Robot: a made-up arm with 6 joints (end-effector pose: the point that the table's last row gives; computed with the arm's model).
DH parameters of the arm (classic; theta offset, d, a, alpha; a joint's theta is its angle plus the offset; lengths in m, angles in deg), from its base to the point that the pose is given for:
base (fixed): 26.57 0 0.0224 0
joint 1: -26.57 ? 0.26 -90
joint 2: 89.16 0 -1.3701 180
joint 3: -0.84 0.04 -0.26 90
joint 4: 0 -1.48 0.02 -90
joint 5: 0 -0.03 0 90
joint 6: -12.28 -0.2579 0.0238 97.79
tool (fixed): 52.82 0.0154 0 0
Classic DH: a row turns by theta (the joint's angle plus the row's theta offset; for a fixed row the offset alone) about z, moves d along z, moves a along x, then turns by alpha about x.
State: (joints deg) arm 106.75 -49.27 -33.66 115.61 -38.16 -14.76
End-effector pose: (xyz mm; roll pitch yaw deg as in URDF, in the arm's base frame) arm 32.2 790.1 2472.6 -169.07 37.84 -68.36
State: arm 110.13 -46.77 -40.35 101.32 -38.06 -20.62
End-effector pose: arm -63.3 925.2 2212.3 168.42 32.32 -73.16
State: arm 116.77 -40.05 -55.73 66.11 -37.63 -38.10
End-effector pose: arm -276.7 1003.1 1569.1 120.94 9.03 -89.57
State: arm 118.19 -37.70 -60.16 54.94 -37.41 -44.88
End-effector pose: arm -321.4 969.4 1389.1 109.48 -1.19 -96.14
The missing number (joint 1, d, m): 0.86
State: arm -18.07 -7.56 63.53 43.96 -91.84 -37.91
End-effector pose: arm 453.1 -333.7 3610.2 56.89 11.37 88.76
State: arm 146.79 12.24 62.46 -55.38 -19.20 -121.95
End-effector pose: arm -1220.5 767.0 3692.7 -81.87 -0.41 -9.75
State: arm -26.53 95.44 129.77 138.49 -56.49 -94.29
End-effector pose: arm 2386.6 -1423.4 2003.1 -12.12 66.55 -8.00
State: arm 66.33 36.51 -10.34 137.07 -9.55 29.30
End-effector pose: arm 1126.6 2213.6 914.9 -148.05 -65.70 -73.36
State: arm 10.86 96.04 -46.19 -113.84 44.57 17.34
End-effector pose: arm 489.7 -93.0 -485.4 146.26 15.89 77.54
